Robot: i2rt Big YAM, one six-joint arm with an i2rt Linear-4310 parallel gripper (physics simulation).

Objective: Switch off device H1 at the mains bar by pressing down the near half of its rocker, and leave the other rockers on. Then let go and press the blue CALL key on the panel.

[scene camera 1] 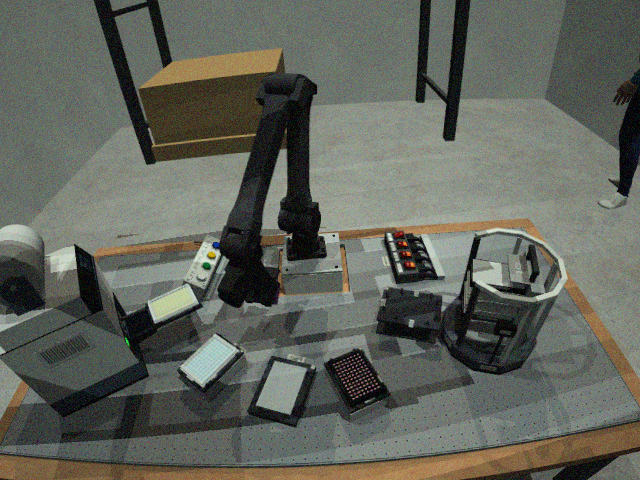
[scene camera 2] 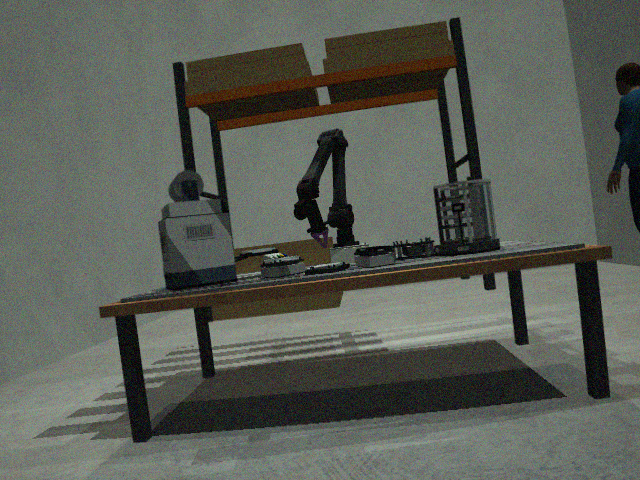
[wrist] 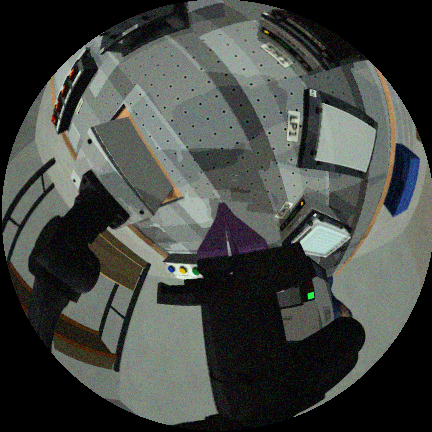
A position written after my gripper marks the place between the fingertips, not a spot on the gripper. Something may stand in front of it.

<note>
My gripper (scene camera 1: pixel 275 303) is shut, holding nothing. Also in view: a round caged device (scene camera 1: pixel 498 332) and a button box (scene camera 1: pixel 203 281).
My gripper also shows in the wrist view (wrist: pixel 221 205). The round caged device is seen too in scene camera 2 (scene camera 2: pixel 465 214). The button box is seen too in the wrist view (wrist: pixel 186 258).
</note>
